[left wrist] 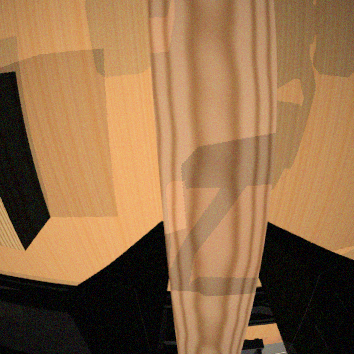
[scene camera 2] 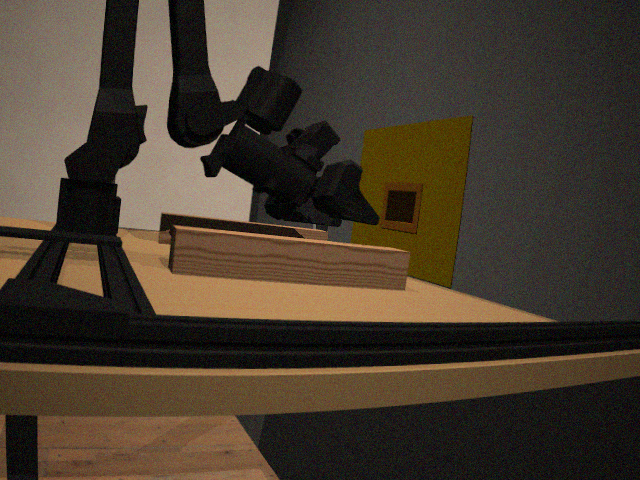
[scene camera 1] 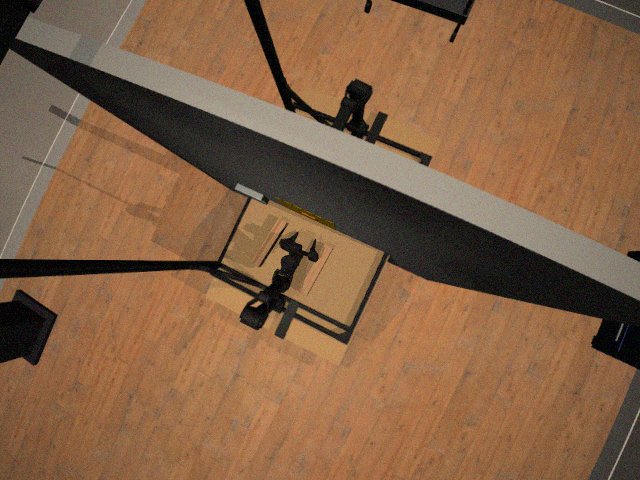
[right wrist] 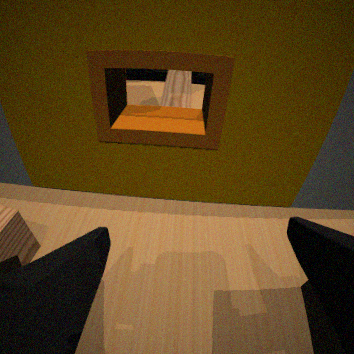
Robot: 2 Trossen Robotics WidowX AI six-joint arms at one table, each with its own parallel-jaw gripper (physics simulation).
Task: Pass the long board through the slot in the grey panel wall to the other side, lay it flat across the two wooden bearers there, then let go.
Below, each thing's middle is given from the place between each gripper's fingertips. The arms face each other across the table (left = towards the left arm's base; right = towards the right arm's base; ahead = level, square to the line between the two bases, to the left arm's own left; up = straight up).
Right now my left hand is 240 mm to the left of the slot (scene camera 2: 401,205), 20 mm below it and 10 mm past it.
I see my right gripper 3 cm past the slot, 11 cm to the right of it and 3 cm below it.
